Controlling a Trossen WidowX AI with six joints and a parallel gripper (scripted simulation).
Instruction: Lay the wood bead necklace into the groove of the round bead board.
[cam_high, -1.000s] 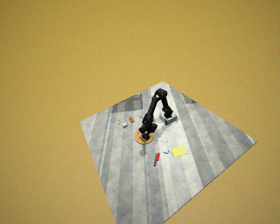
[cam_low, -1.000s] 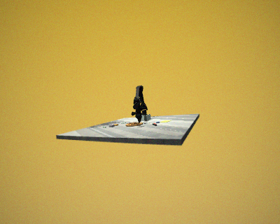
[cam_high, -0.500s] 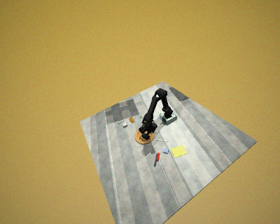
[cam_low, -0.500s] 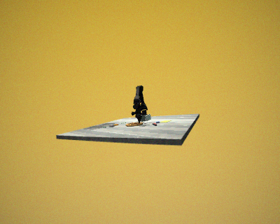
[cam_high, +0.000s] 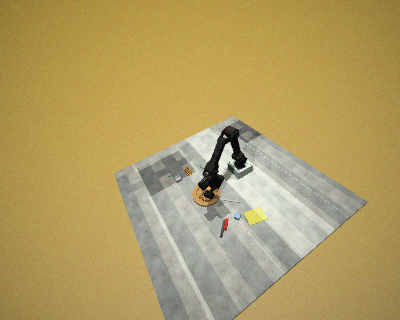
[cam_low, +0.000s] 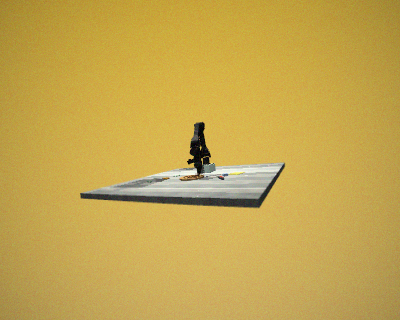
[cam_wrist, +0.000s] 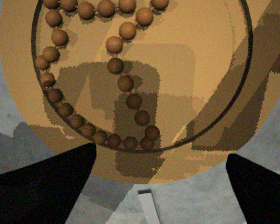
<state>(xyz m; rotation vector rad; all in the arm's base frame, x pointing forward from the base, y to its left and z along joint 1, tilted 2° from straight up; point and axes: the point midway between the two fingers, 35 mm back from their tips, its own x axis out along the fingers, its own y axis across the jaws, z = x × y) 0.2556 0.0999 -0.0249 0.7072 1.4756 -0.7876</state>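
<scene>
My gripper tip is now 5 cm short of the round bead board, 4 cm to the left of it and 2 cm above it. Also, from my gripper tip: thin grey stick: 9 cm to the left, 7 cm behind, 2 cm below; then red-handled tool: 23 cm to the left, 5 cm ahead, 2 cm below; then small blue block: 21 cm to the left, 5 cm behind, 2 cm below.
</scene>
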